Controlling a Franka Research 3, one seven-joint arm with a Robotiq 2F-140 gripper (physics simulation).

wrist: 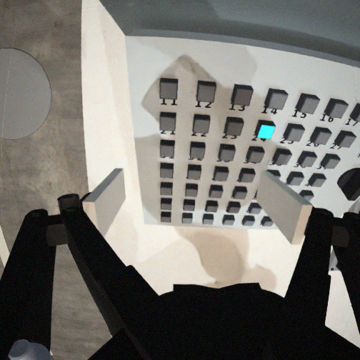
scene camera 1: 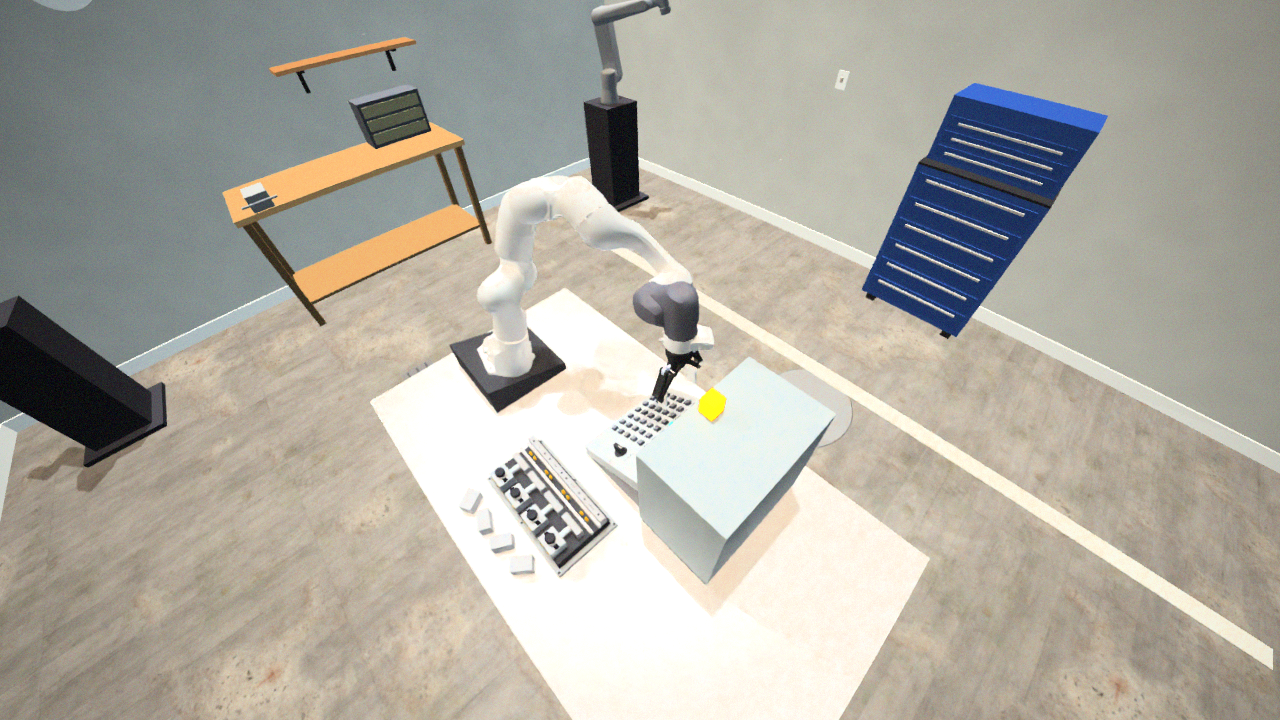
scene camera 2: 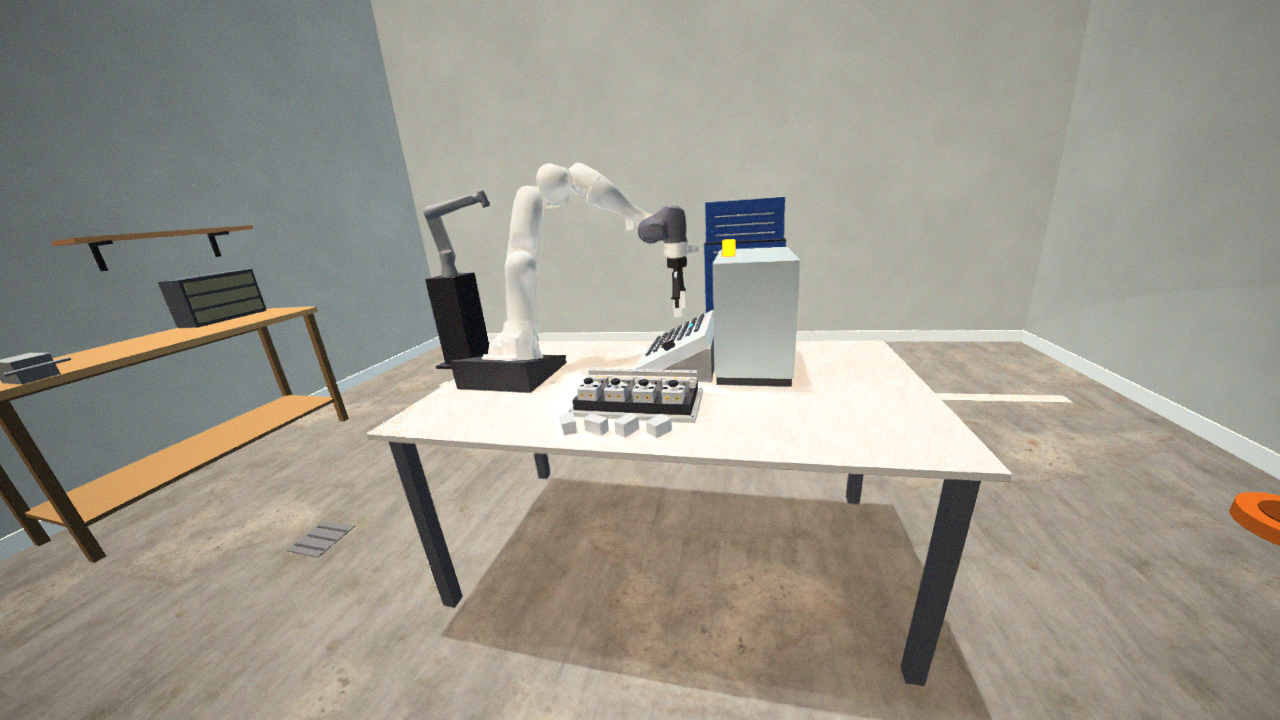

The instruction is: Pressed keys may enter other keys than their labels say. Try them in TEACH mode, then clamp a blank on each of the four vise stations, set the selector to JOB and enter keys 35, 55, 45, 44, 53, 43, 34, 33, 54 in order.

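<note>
My gripper (scene camera 1: 677, 385) (scene camera 2: 678, 309) (wrist: 192, 184) is open and empty above the lower-numbered end of the sloped keypad console (scene camera 1: 612, 466) (scene camera 2: 693, 361) (wrist: 145, 55). In the wrist view the key labelled 24 (wrist: 266, 131) is lit cyan; the labels of the lower rows are too small or covered to read. The selector knob (scene camera 1: 619, 449) (scene camera 2: 668, 343) (wrist: 350, 184) is cut off at the wrist view's right edge, and its setting cannot be read. The vise fixture (scene camera 1: 560, 570) (scene camera 2: 637, 405) stands apart from the console. Several light grey blanks (scene camera 1: 502, 542) (scene camera 2: 625, 425) lie loose in a row beside it.
A tall pale cabinet (scene camera 1: 680, 510) (scene camera 2: 756, 313) stands directly behind the console, close to the gripper, with a yellow block (scene camera 1: 712, 404) (scene camera 2: 728, 248) on top near its edge. The robot's black base (scene camera 1: 501, 386) (scene camera 2: 496, 376) is on the same table (scene camera 1: 760, 644) (scene camera 2: 859, 420).
</note>
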